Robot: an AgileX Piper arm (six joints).
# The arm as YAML. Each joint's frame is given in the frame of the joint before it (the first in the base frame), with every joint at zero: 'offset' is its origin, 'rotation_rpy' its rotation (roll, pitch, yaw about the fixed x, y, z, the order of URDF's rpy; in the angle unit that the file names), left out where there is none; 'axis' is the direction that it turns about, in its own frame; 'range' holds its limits. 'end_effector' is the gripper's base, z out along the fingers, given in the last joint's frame.
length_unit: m
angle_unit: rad
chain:
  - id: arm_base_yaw
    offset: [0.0, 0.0, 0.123]
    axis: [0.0, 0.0, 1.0]
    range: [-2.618, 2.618]
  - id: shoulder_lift
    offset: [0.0, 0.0, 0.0]
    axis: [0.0, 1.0, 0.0]
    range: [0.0, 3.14]
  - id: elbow
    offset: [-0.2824, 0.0, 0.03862]
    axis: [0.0, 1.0, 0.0]
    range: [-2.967, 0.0]
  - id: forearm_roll
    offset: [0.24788, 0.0, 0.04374]
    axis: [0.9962, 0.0, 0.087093]
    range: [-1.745, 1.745]
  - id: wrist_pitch
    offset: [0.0, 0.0, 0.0]
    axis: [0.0, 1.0, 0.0]
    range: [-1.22, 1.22]
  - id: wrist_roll
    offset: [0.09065, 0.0, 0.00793]
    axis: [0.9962, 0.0, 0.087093]
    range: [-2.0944, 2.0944]
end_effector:
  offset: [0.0, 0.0, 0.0]
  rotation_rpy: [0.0, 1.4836, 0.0]
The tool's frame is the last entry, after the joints.
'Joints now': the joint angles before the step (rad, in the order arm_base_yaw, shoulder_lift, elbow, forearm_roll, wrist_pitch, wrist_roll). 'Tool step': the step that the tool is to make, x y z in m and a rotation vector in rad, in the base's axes. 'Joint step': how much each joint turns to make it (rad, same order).
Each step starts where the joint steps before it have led.
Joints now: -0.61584 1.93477 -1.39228 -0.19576 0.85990 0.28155
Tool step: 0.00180 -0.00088 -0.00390 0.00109 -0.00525 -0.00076
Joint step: 0.00000 0.01058 -0.00002 0.00236 -0.01415 0.00226
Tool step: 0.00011 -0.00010 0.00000 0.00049 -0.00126 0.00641
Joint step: -0.00072 0.00000 0.00001 0.00367 -0.00205 -0.00884
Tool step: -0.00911 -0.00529 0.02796 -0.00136 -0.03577 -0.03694
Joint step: -0.02822 -0.05338 -0.03237 0.03023 0.05516 -0.01305
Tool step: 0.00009 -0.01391 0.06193 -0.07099 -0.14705 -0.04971
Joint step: -0.03333 -0.05413 -0.15072 0.03746 0.04565 0.00002
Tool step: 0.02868 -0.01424 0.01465 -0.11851 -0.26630 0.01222
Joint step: 0.00182 0.03721 -0.05770 0.07215 -0.26222 0.00002
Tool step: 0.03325 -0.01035 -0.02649 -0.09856 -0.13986 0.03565
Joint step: 0.02462 0.09853 0.00000 0.00621 -0.26970 -0.00002
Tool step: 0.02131 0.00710 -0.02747 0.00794 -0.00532 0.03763
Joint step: 0.03766 0.06839 -0.00002 0.00923 -0.06802 -0.00006
